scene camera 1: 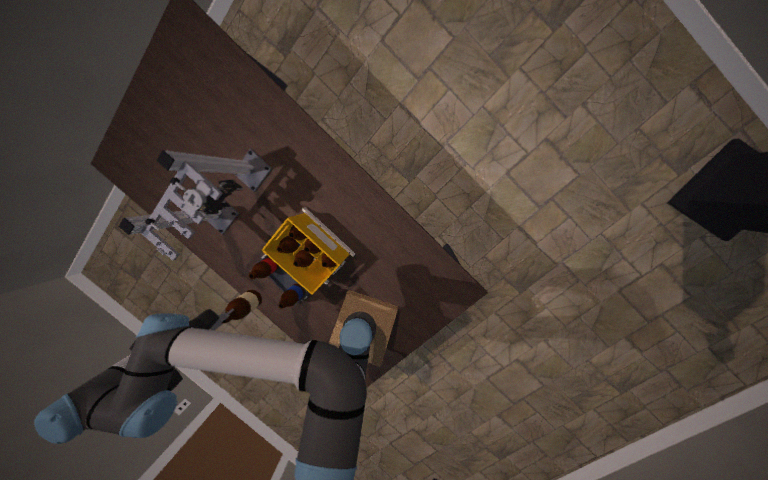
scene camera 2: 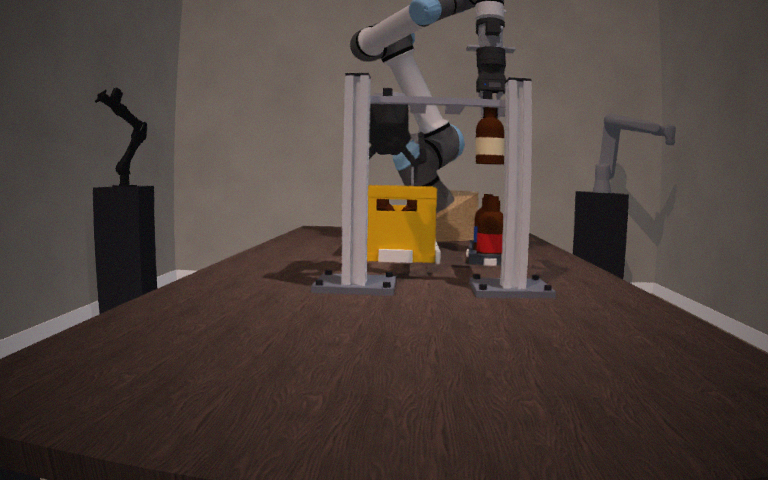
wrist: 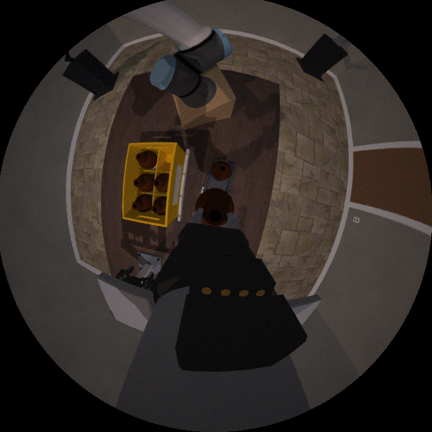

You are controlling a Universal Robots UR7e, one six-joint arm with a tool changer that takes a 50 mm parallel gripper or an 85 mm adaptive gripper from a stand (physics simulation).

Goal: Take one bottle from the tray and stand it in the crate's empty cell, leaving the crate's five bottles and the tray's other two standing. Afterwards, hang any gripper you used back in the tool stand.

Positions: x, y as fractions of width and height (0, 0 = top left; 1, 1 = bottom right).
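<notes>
On scene camera 2 I can see a black adaptive gripper (scene camera 2: 0.51, 0.28) and a tool stand (scene camera 2: 0.67, 0.22), and there's a cream-labelled brown bottle (scene camera 2: 0.64, 0.27) and a red-labelled bottle (scene camera 2: 0.64, 0.47) as well. On scene camera 1 you'd get the tool stand (scene camera 1: 0.33, 0.36) too.
</notes>
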